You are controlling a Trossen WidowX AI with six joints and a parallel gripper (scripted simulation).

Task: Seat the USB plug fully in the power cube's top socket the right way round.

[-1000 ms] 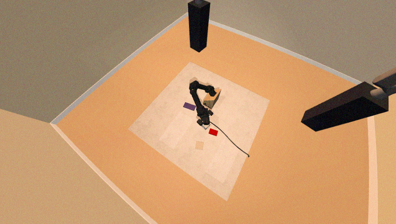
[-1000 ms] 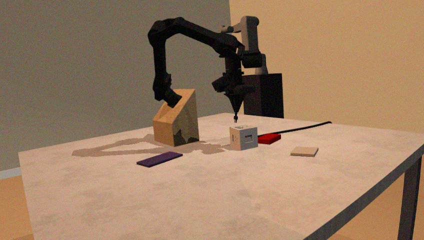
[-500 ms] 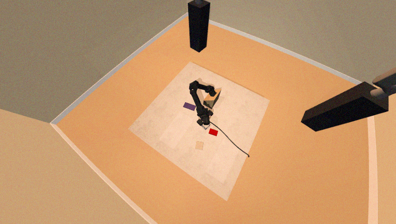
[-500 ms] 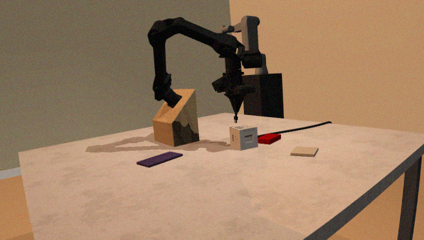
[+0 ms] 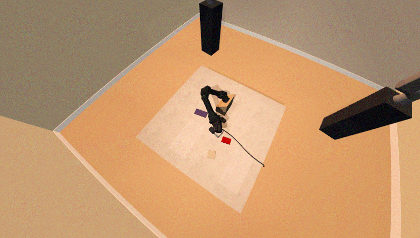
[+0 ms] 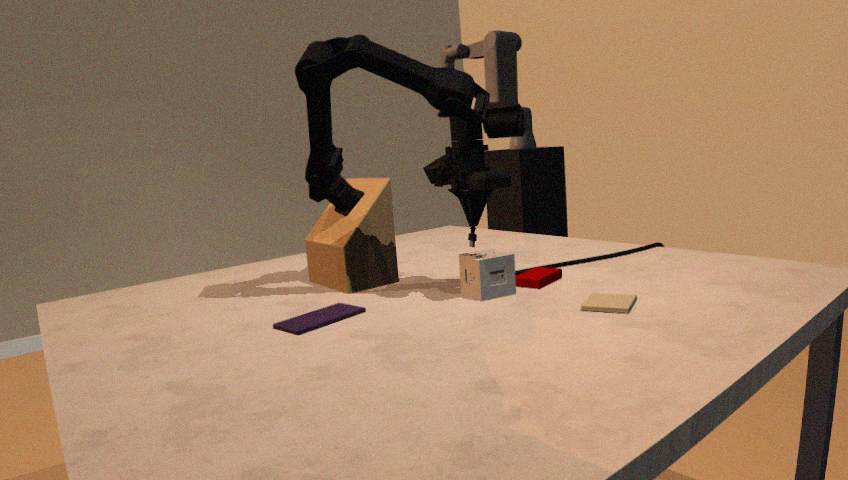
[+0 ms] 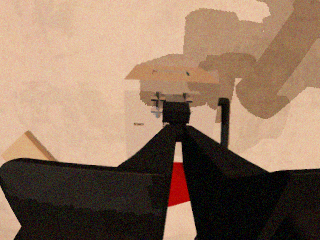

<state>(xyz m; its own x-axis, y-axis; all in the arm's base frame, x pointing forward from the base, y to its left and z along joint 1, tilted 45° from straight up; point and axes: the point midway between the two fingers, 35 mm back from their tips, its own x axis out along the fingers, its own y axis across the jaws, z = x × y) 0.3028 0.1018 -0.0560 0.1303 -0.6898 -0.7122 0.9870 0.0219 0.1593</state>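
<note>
My gripper tip is 2 cm above the dark USB plug. Also, from my gripper tip: red block (14 cm to the left, 12 cm below, 1 cm ahead); then USB socket (6 cm below); then beige tile (22 cm ahead, 13 cm below, 12 cm to the left).
</note>
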